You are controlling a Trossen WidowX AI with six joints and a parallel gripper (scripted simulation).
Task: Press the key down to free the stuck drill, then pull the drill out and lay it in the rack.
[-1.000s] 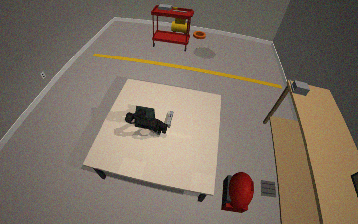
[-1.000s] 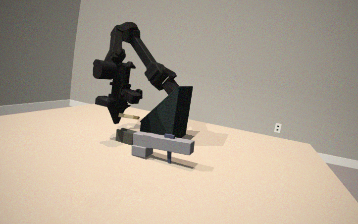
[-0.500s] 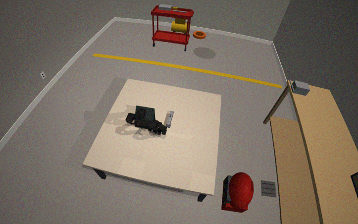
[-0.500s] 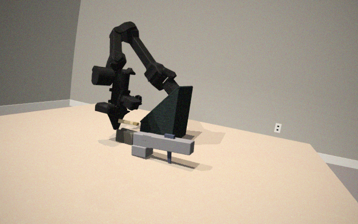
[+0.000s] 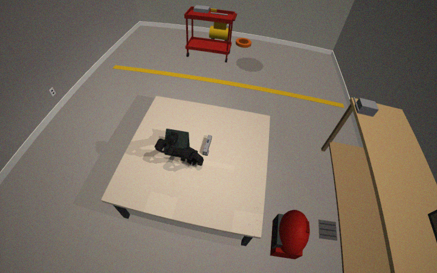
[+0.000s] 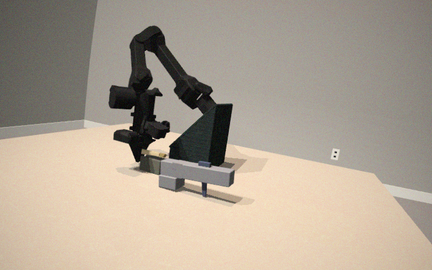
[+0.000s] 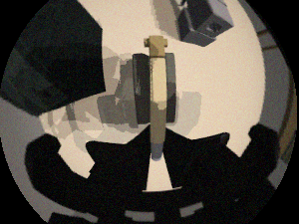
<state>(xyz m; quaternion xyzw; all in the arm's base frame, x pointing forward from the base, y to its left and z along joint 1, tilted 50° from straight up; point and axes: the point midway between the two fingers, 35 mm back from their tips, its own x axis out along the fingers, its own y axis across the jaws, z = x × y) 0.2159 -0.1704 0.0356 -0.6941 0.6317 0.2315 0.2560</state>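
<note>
The tan drill is 40 mm to the left of my gripper tip and 40 mm above it. Also, from my gripper tip: dark olive rack (50 mm to the left); dark blue key (250 mm to the left, 70 mm ahead, 40 mm above); grey block (220 mm to the left, 70 mm ahead, 30 mm above).
</note>
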